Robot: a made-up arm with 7 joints. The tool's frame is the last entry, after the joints.
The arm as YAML. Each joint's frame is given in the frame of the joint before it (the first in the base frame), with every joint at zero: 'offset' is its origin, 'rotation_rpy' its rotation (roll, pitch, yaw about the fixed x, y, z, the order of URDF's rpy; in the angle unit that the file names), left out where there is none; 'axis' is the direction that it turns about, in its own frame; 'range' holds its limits. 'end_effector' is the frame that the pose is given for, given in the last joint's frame.
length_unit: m
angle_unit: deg
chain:
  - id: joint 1
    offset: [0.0, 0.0, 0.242]
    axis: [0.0, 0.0, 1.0]
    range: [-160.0, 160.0]
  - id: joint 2
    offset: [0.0, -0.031, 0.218]
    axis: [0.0, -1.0, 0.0]
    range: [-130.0, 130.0]
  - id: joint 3
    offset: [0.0, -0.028, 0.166]
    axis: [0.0, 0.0, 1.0]
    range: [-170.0, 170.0]
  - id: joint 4
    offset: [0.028, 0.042, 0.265]
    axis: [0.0, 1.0, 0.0]
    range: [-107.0, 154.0]
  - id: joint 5
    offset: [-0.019, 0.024, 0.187]
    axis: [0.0, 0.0, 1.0]
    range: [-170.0, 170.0]
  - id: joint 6
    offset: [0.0, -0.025, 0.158]
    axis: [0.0, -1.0, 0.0]
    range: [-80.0, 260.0]
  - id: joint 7
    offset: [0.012, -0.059, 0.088]
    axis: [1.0, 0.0, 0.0]
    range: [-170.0, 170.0]
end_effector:
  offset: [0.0, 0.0, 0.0]
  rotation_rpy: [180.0, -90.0, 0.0]
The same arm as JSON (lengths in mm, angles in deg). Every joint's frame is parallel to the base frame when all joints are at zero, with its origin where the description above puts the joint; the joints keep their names.
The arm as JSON. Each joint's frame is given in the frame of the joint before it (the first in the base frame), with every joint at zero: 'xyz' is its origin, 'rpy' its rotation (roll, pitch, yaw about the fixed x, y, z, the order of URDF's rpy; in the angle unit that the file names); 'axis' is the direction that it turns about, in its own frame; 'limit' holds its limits. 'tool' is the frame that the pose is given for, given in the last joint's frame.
{"units": {"length": "mm", "angle": "deg"}, "joints": [{"name": "joint 1", "type": "revolute", "origin": {"xyz": [0.0, 0.0, 242.0], "rpy": [0.0, 0.0, 0.0]}, "axis": "+z", "limit": {"lower": -160.0, "upper": 160.0}}, {"name": "joint 2", "type": "revolute", "origin": {"xyz": [0.0, -31.0, 218.0], "rpy": [0.0, 0.0, 0.0]}, "axis": "-y", "limit": {"lower": -130.0, "upper": 130.0}}, {"name": "joint 3", "type": "revolute", "origin": {"xyz": [0.0, -28.0, 166.0], "rpy": [0.0, 0.0, 0.0]}, "axis": "+z", "limit": {"lower": -170.0, "upper": 170.0}}, {"name": "joint 4", "type": "revolute", "origin": {"xyz": [28.0, 42.0, 265.0], "rpy": [0.0, 0.0, 0.0]}, "axis": "+y", "limit": {"lower": -107.0, "upper": 154.0}}, {"name": "joint 5", "type": "revolute", "origin": {"xyz": [-19.0, 24.0, 187.0], "rpy": [0.0, 0.0, 0.0]}, "axis": "+z", "limit": {"lower": -170.0, "upper": 170.0}}, {"name": "joint 6", "type": "revolute", "origin": {"xyz": [0.0, -25.0, 158.0], "rpy": [0.0, 0.0, 0.0]}, "axis": "-y", "limit": {"lower": -80.0, "upper": 260.0}}, {"name": "joint 7", "type": "revolute", "origin": {"xyz": [12.0, -59.0, 88.0], "rpy": [0.0, 0.0, 0.0]}, "axis": "+x", "limit": {"lower": -170.0, "upper": 170.0}}], "tool": {"origin": {"xyz": [0.0, 0.0, 0.0], "rpy": [180.0, -90.0, 0.0]}}}
